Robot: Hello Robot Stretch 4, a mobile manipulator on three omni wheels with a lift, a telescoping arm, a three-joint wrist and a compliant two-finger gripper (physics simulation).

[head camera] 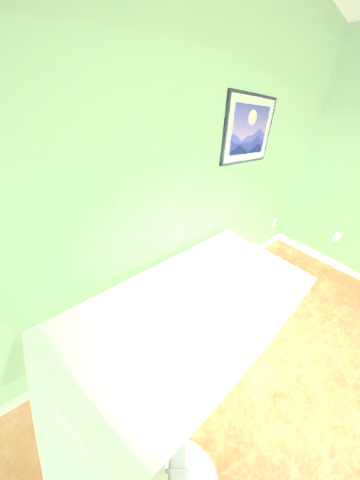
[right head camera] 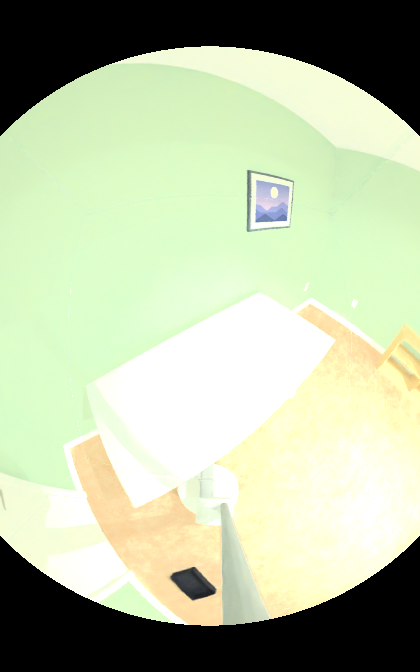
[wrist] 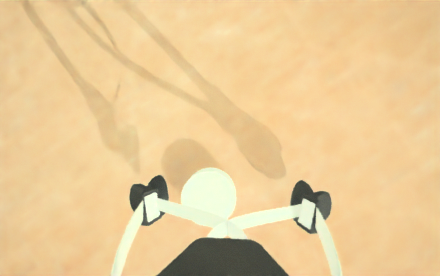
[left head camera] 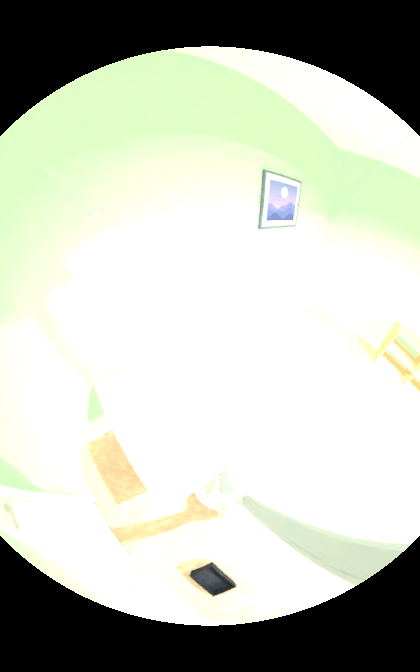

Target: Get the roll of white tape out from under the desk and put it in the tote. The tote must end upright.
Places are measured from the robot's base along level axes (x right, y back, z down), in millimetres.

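Where they show: gripper, fingertip midpoint: (wrist: 229, 194).
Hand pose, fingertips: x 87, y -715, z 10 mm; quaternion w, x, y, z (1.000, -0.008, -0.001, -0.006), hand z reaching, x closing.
Observation:
Things, the pixels of their top centre, and the offset from my fingertips. Level surfaces: height alone.
- white tape, top centre: (wrist: 208, 198) dx -18, dy +3, dz -7 mm
- white desk, surface height: dz -703 mm
- black open tote, top centre: (right head camera: 192, 586) dx -187, dy +1634, dz -83 mm
The roll of white tape (wrist: 208, 192) is a pale disc on the tan floor in the wrist view, with its shadow up and to the left. My gripper (wrist: 229, 194) is open in that view. The tape lies between the two dark fingertips, closer to the left one, with a gap on both sides; the fingertips' height above the floor is hard to tell. The white desk (head camera: 175, 320) (right head camera: 215, 375) hides the floor under it in the head views. A black open tote (left head camera: 212, 579) (right head camera: 193, 583) stands on the floor, apparently upright, at the bottom of the side head views.
The desk stands along the green wall (head camera: 110, 150) and has a side panel at its near left end. A light wooden piece of furniture (right head camera: 392, 351) stands at the far right. My mast (right head camera: 240, 565) passes right of the tote in the right head view. The left head view is largely washed out.

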